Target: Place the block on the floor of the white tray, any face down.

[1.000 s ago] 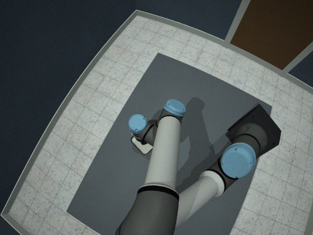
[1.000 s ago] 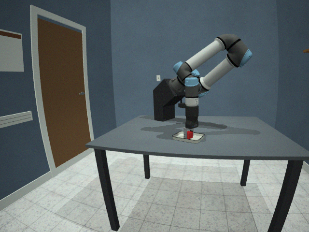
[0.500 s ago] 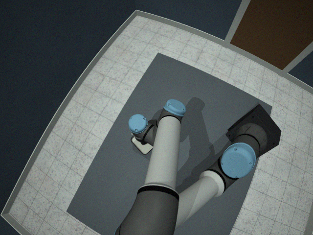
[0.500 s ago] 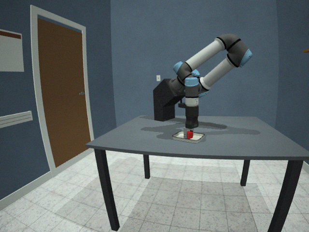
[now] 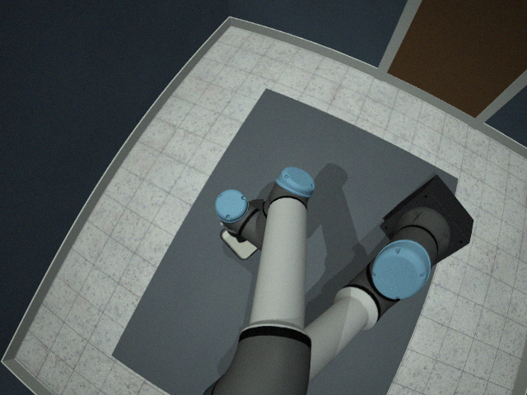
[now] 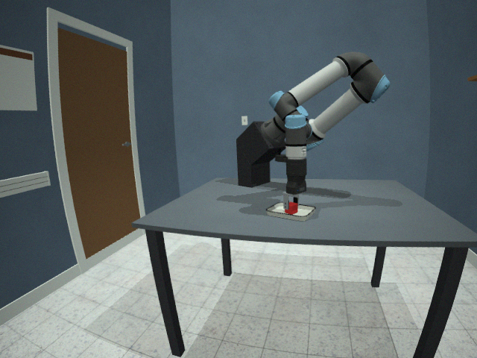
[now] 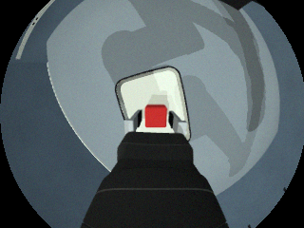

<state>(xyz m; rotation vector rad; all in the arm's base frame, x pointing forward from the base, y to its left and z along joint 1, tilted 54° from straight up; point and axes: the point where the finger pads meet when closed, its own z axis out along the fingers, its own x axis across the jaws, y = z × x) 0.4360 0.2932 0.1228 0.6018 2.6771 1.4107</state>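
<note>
My hand is 20 mm above the red block. Also, from my hand: white tray: 30 mm below.
</note>
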